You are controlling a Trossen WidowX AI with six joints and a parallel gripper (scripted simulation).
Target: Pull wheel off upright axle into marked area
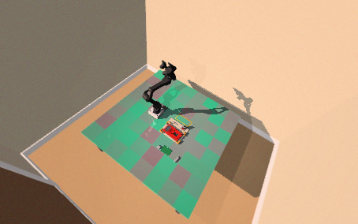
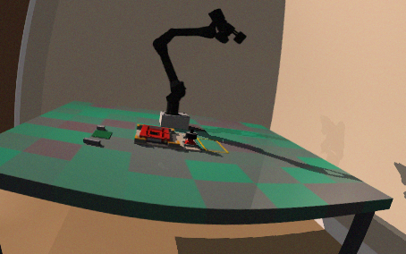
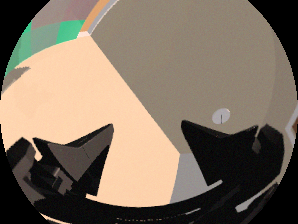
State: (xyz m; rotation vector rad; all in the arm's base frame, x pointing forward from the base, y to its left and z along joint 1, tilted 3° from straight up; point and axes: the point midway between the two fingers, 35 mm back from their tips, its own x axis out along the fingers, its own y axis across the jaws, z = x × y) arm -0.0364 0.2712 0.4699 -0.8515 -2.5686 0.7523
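My gripper tip is now 500 mm above the dark wheel, 430 mm short of it and 280 mm to the left of it. Round my gripper tip: green flat piece 610 mm to the right, 540 mm below, 390 mm ahead.
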